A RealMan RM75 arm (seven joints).
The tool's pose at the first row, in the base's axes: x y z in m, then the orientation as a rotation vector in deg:
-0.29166 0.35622 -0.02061 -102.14 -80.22 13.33
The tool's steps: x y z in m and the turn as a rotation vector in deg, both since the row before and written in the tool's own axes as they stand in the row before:
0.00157 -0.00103 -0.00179 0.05 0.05 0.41
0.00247 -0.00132 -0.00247 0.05 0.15 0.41
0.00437 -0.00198 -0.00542 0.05 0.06 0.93
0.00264 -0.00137 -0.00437 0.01 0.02 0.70
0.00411 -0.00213 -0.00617 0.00 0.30 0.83
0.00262 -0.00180 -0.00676 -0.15 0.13 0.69
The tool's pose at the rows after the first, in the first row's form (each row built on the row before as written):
-0.29076 0.35674 -0.01823 -102.40 -79.81 13.53
-0.28932 0.35772 -0.01493 -102.64 -79.33 13.64
-0.28585 0.35891 -0.00869 -103.27 -78.46 14.11
-0.28318 0.35911 -0.00413 -103.77 -77.83 14.47
-0.27936 0.35975 0.00254 -104.34 -76.89 14.63
-0.27551 0.35877 0.00886 -104.94 -76.24 14.78

